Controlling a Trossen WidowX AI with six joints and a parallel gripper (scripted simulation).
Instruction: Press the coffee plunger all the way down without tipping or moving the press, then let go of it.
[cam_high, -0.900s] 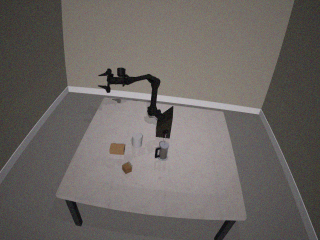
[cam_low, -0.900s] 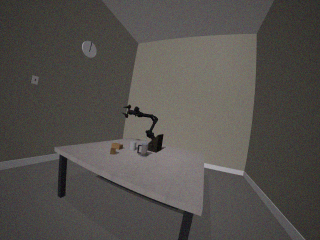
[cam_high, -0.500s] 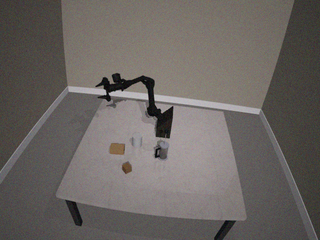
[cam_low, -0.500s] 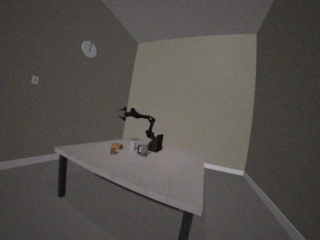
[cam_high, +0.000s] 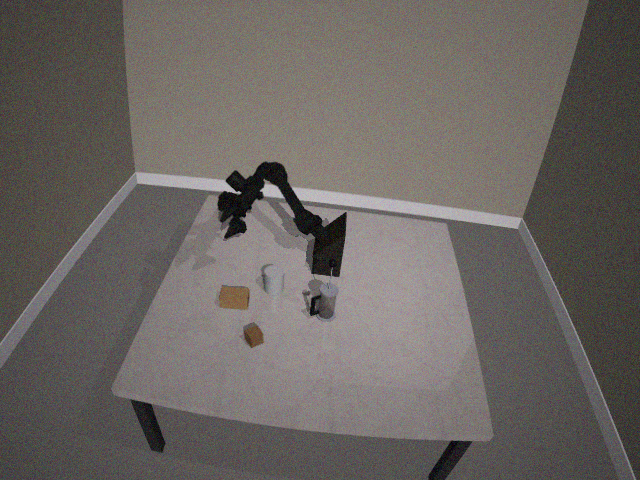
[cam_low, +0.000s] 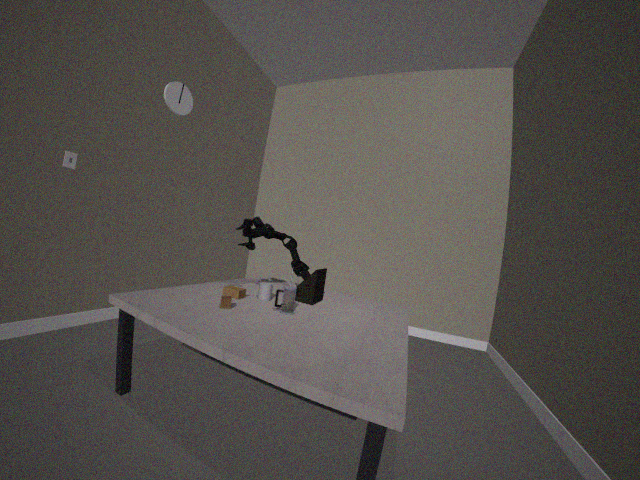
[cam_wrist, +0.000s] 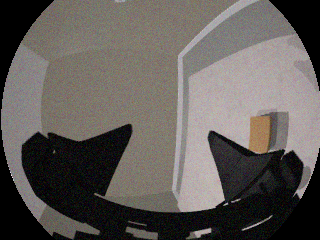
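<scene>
My gripper tip is now 20 mm short of the coffee press, 380 mm to the right of it and 220 mm above it. The rest, counted from my gripper tip: white cup (110 mm behind, 180 mm to the left, 300 mm below).
</scene>
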